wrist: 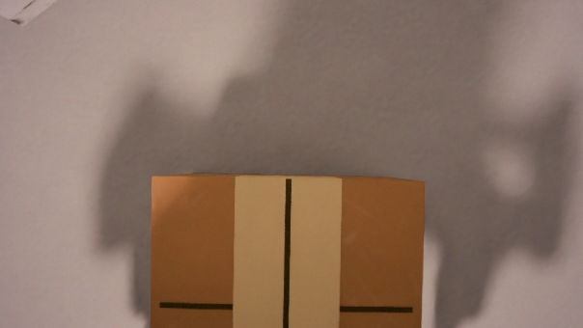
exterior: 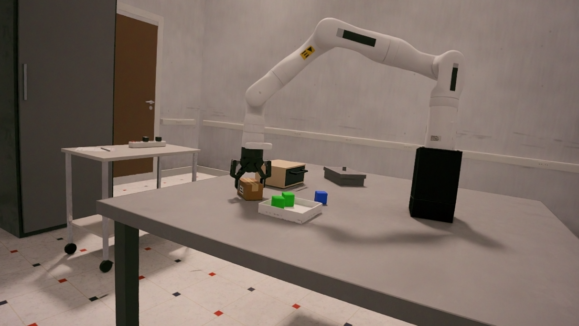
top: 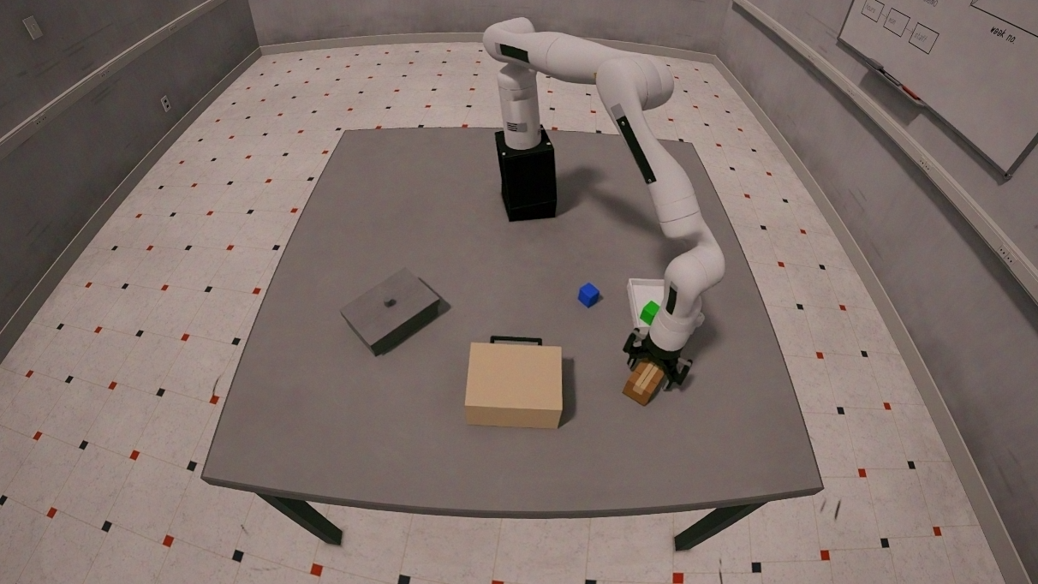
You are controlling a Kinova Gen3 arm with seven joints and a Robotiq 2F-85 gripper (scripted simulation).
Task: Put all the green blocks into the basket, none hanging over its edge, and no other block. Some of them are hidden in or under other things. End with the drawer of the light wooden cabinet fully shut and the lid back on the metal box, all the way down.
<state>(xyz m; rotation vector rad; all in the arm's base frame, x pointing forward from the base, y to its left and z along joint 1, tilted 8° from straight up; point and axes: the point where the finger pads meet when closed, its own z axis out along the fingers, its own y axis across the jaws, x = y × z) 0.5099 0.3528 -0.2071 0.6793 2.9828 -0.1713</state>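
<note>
Right now the brown cardboard box is right at my hand. Round my hand: light wooden cabinet (80 mm ahead, 270 mm to the right, 10 mm above); white basket (210 mm behind, 30 mm to the left, 20 mm below); drawer (70 mm ahead, 270 mm to the right, 10 mm above).
</note>
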